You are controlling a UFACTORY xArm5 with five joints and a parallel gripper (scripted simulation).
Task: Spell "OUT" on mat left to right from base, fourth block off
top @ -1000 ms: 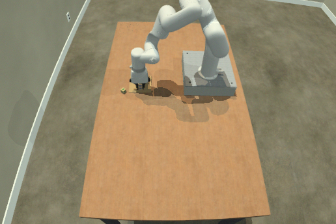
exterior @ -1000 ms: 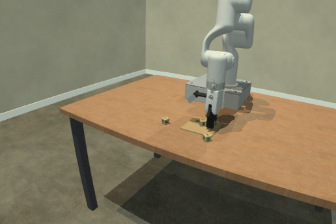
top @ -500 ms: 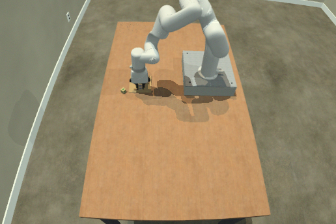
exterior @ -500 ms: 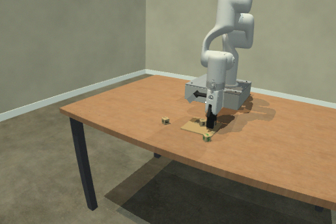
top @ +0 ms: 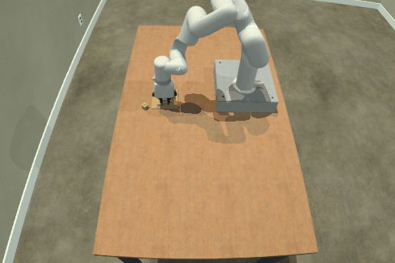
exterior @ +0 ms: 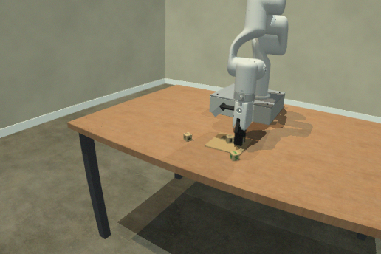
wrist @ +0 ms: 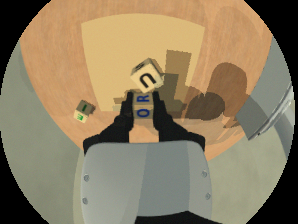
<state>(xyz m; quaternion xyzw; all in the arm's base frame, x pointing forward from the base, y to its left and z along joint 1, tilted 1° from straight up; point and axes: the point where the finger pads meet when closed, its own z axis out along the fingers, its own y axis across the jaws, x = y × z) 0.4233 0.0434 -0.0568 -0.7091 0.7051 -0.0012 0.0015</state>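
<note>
Now: the U block 4 cm to the right of my hand and 1 cm below it. The rest, counted from my hand: tan mat: 4 cm to the right, 3 cm below.
</note>
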